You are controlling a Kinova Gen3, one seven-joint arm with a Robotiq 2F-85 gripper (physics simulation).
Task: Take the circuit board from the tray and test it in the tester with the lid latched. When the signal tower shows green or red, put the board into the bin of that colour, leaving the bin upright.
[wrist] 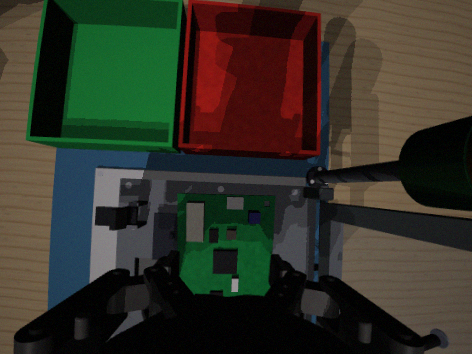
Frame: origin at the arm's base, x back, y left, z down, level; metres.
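Seen in the pictures: gripper, fingertip midpoint: (224,264).
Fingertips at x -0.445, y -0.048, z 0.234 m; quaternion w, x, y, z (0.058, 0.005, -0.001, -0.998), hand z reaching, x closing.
Note:
Offsets run from my fingertips to a thing's top centre. "spot": to the spot under its first point. Level surfaces: height alone.
The green circuit board {dx +0.000, dy +0.001, dz -0.020 m} (250,260) is held level between the fingers of my gripper (224,264), which is shut on its left and right edges. The board is over the tester {spot: dx +0.133, dy +0.065, dz +0.081 m} (104,190), a pale and grey fixture, and hides its middle. How high it is above the tester I cannot tell exactly. The tester's lid {spot: dx -0.090, dy +0.038, dz -0.064 m} (390,220) stands open to the right, partly out of view. A dark latch {spot: dx +0.075, dy +0.045, dz -0.018 m} (112,217) is at the tester's left side. The green bin {dx +0.108, dy +0.189, dz +0.040 m} (120,70) and the red bin {dx -0.041, dy +0.174, dz +0.040 m} (255,85) stand upright beyond the tester. The tray does not show.
The signal tower {spot: dx -0.098, dy +0.065, dz -0.087 m} (440,165) leans into view at the right, dark, with no lit lamp visible. Its thin pole reaches the tester's back right corner. A blue base (70,200) lies under the tester. A wooden table {dz +0.087 m} (22,215) surrounds it. The two bins stand side by side.

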